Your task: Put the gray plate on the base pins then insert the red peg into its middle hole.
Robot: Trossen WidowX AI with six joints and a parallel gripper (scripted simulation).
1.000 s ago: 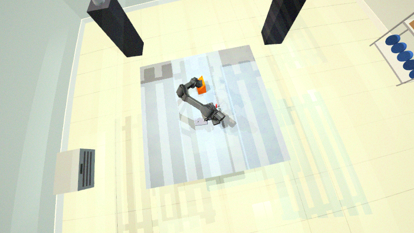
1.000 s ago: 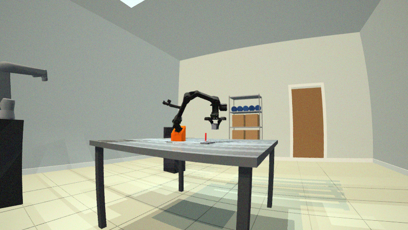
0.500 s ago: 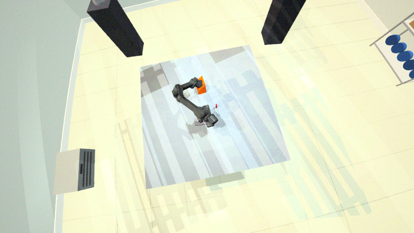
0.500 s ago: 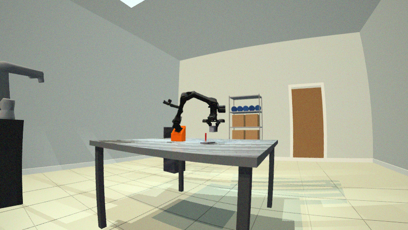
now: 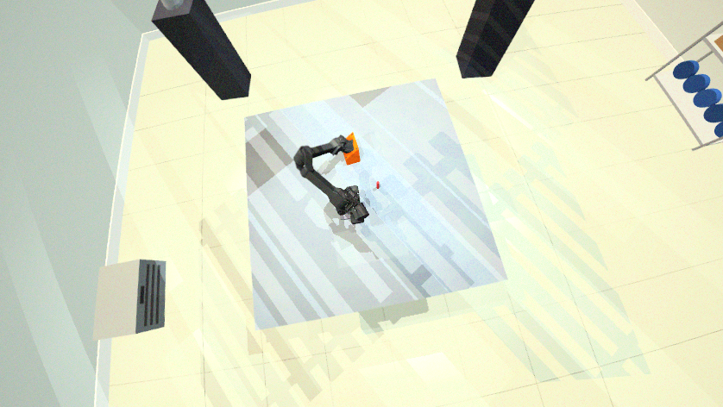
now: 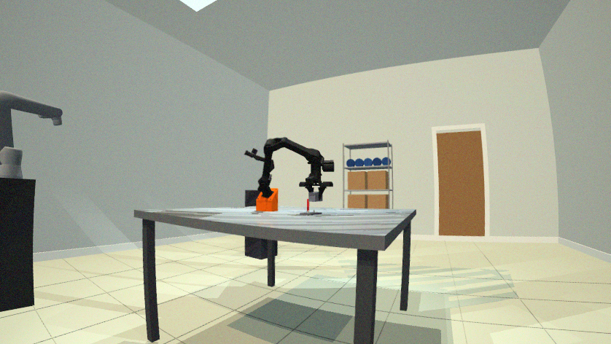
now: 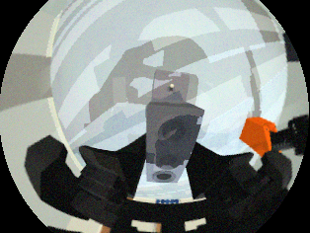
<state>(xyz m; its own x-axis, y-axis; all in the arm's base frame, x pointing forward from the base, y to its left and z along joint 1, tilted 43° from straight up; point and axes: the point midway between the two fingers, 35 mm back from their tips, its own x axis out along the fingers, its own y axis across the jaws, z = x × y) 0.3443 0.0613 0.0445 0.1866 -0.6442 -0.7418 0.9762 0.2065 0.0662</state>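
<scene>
Right now the red peg is 140 mm behind my gripper tip, 120 mm to the left of it and 40 mm below it. Also, from my gripper tip: gray plate 30 mm above.
</scene>
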